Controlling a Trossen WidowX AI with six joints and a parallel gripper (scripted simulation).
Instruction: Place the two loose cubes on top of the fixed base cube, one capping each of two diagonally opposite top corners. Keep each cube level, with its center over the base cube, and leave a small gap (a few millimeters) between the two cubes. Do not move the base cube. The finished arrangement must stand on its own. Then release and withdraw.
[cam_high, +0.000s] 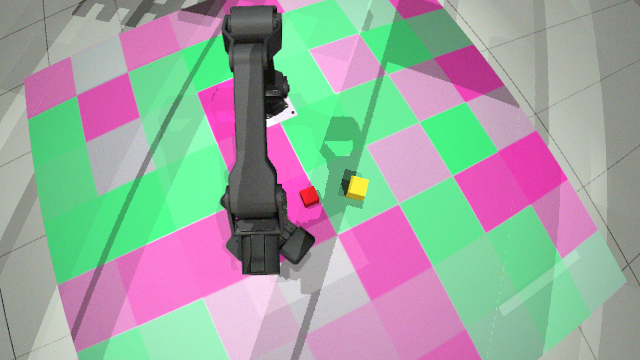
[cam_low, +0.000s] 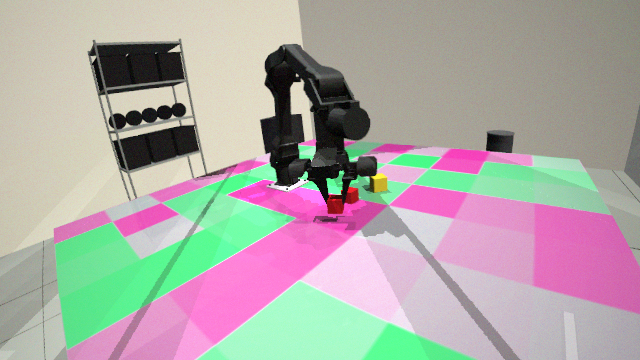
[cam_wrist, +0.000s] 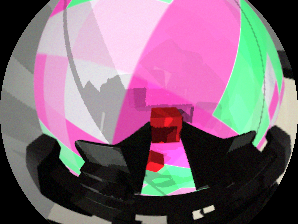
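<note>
Now: gripper tip 210 mm to the right of the yellow cube, 30 mm short of it and 20 mm above it. Round my gripper tip: red cube right at my gripper tip.
</note>
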